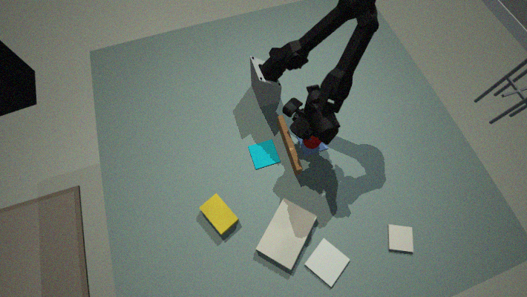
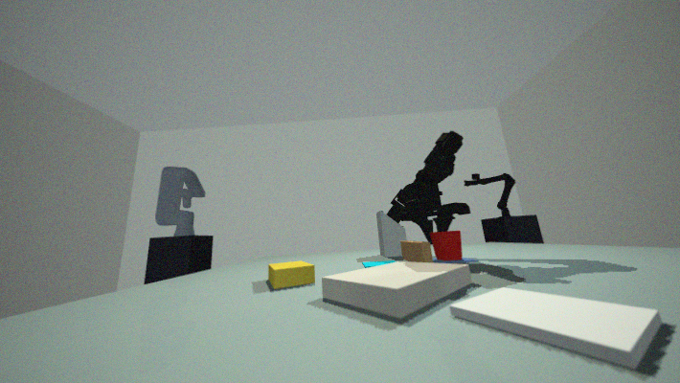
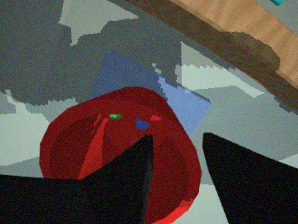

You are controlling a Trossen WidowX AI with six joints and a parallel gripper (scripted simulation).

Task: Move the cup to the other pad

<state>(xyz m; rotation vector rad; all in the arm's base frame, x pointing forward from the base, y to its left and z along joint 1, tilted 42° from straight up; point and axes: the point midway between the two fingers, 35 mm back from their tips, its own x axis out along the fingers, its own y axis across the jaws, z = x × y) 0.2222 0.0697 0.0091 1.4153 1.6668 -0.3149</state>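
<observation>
The blue marble is 3 cm below my gripper tip, 2 cm ahead of it and 1 cm to the left of it. Also, from my gripper tip: red cup 3 cm ahead, 1 cm to the left; green marble 4 cm ahead, 3 cm below, 1 cm to the left; blue pad 5 cm below, 2 cm to the left, 2 cm ahead.
</observation>
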